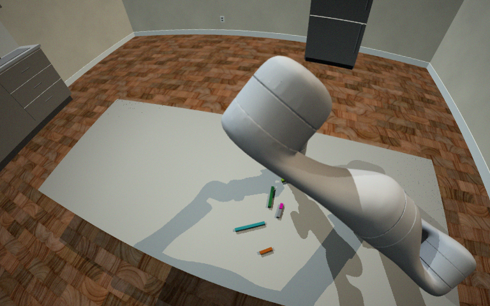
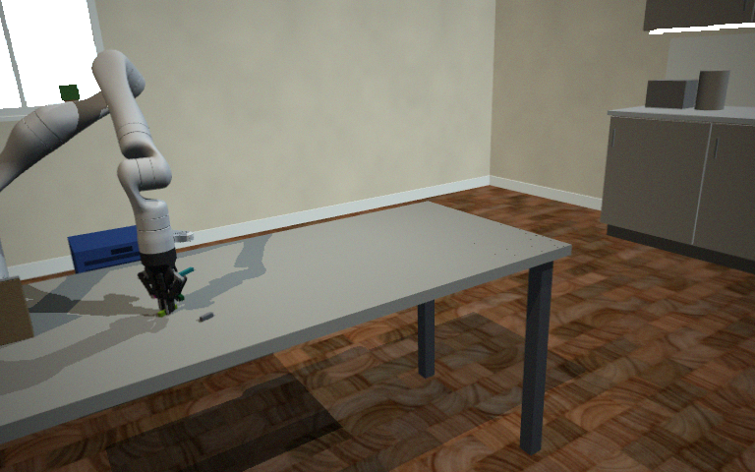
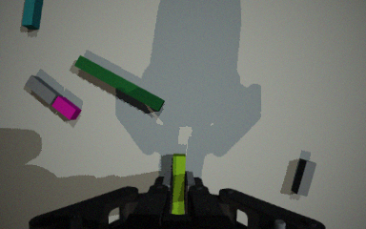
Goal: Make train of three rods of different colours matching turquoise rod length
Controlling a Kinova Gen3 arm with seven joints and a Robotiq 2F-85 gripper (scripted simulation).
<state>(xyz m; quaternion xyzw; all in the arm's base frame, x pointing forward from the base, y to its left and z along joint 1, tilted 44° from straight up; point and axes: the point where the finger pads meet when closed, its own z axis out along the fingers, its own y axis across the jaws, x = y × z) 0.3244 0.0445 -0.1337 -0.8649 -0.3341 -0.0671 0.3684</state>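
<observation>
The magenta rod lies 10 mm behind my hand, 110 mm to the left of it and 10 mm below it. From my hand the other things lie so: turquoise rod (60 mm ahead, 220 mm to the left, 10 mm below); then lime rod (10 mm below); then green rod (30 mm ahead, 90 mm to the left, 10 mm below).
</observation>
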